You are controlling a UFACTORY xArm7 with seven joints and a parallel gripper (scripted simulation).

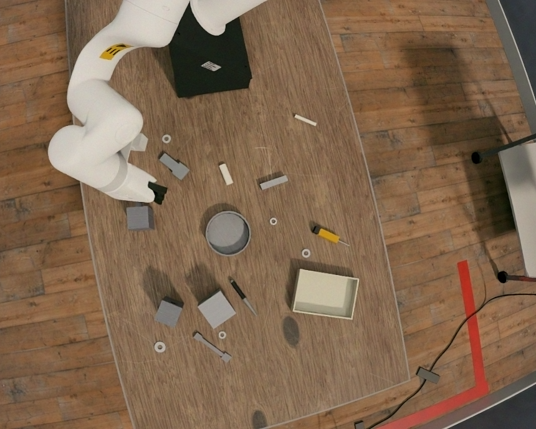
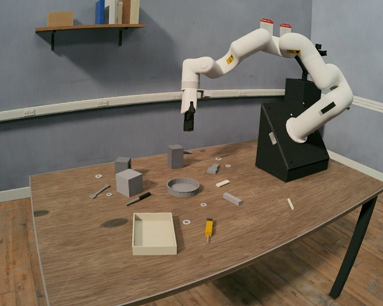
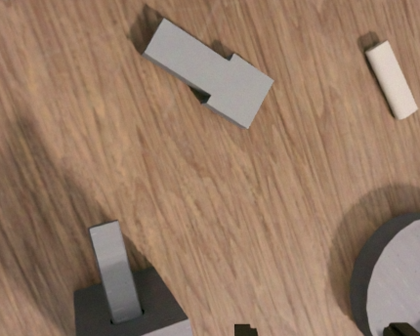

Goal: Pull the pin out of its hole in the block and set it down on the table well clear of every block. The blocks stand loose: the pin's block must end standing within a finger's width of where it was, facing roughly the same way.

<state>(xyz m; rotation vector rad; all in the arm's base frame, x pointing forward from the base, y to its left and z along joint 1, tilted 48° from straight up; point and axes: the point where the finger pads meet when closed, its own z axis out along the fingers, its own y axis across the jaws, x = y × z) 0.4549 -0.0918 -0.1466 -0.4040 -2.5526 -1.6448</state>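
Now: the grey pin 1 cm behind my hand, 4 cm to the right of it and 13 cm below it. From my hand the other things lie so: tall grey block (3 cm ahead, 5 cm to the right, 14 cm below); then round grey dish (10 cm ahead, 18 cm to the left, 18 cm below); then white cylinder (7 cm behind, 19 cm to the left, 18 cm below).
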